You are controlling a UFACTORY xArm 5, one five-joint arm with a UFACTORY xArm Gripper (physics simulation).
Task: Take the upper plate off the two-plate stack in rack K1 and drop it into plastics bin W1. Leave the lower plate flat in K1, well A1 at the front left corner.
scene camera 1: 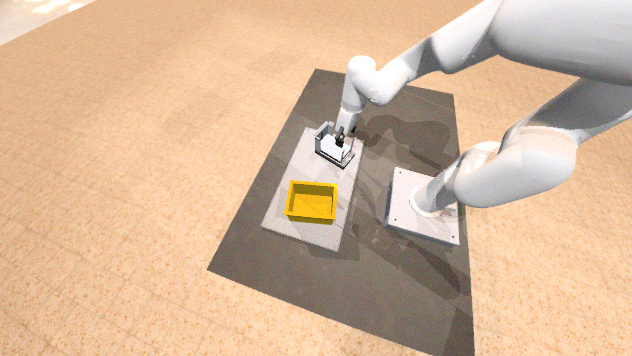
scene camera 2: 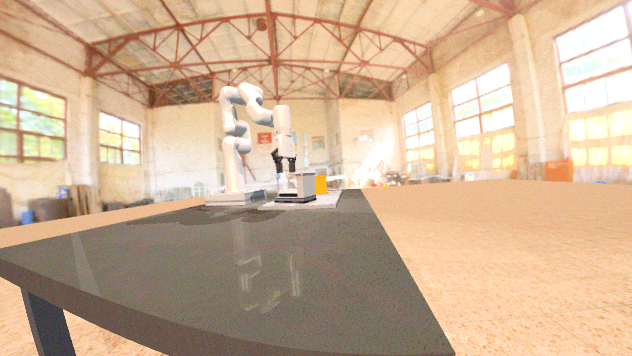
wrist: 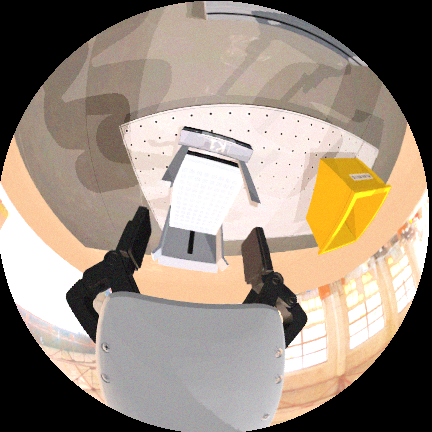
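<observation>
Rack K1 [scene camera 1: 323,131] [scene camera 2: 306,186] [wrist: 174,243] is a grey holder with upright walls and corner guides on the pegboard. A white welled plate [scene camera 1: 332,145] [wrist: 205,190] lies inside it and looks flat. The lower plate cannot be told apart, and well A1 is too small to make out. Plastics bin W1 [scene camera 1: 311,219] [scene camera 2: 320,185] [wrist: 332,195] is a yellow open box beside the rack, apart from it. My gripper [scene camera 1: 340,138] [scene camera 2: 286,171] [wrist: 199,227] is open and empty above the rack. In the wrist view its black fingers stand wide, one on either side.
The light pegboard [scene camera 1: 320,172] [scene camera 2: 327,203] [wrist: 282,145] carries rack and bin on the dark table [scene camera 1: 280,270] [scene camera 2: 240,280]. The robot's base plate [scene camera 1: 400,210] [scene camera 2: 227,199] stands to the right of the pegboard in scene camera 1. The rack's walls rise around the plate.
</observation>
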